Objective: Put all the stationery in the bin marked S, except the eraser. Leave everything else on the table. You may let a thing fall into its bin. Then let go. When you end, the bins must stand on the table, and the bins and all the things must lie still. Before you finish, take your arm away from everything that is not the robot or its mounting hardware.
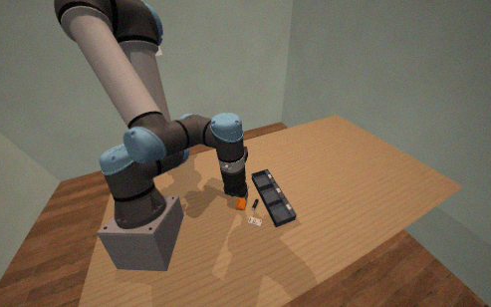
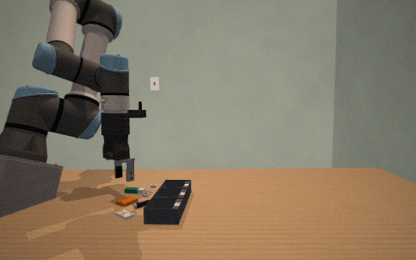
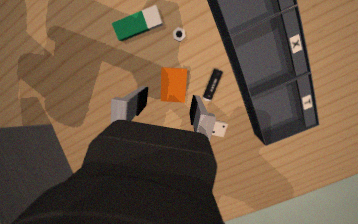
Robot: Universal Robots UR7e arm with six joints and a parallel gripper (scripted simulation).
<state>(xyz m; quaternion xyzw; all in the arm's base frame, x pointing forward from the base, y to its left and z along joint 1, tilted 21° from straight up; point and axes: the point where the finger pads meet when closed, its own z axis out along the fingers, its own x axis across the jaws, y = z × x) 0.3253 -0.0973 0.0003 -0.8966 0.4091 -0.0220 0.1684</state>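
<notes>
Right now my hand is 8 cm above the orange block. Also, from my hand: white flat piece: 1 cm ahead, 9 cm to the right, 8 cm below; then black stick: 5 cm ahead, 3 cm to the right, 8 cm below; then green-and-white stick: 2 cm ahead, 10 cm to the left, 8 cm below.
</notes>
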